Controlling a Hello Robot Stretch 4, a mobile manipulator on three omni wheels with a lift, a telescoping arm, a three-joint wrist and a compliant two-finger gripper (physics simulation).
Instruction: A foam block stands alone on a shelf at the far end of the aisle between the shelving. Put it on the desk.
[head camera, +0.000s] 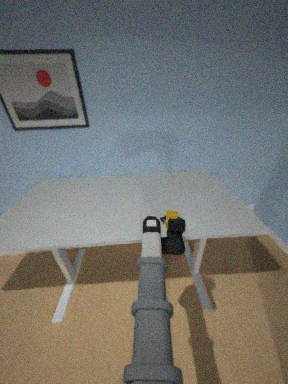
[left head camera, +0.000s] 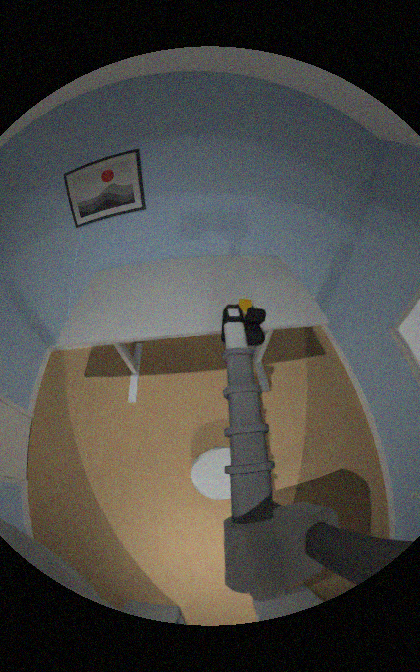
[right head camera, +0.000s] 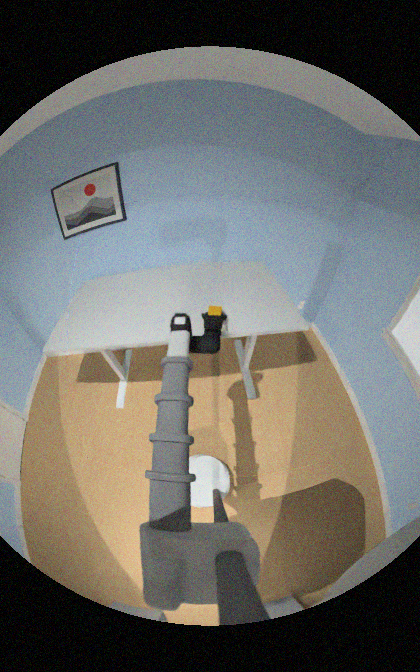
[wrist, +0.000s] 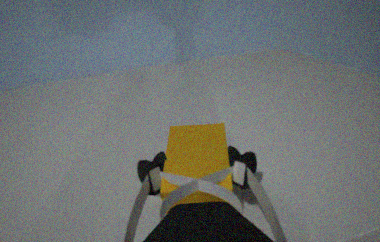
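The yellow foam block is between the fingertips of my gripper, which is shut on it. In the wrist view the block points forward over the pale desk. Block and gripper are above the right part of the desk top, near its front edge. A small shadow lies close by the right fingertip, so the fingers are low over the top. Whether the block's underside touches the desk is hidden. In the head views the wrist partly hides the gripper.
The extended arm reaches across the desk's front edge. A blue wall with a framed picture stands behind the desk. A white round thing is below the arm at floor level.
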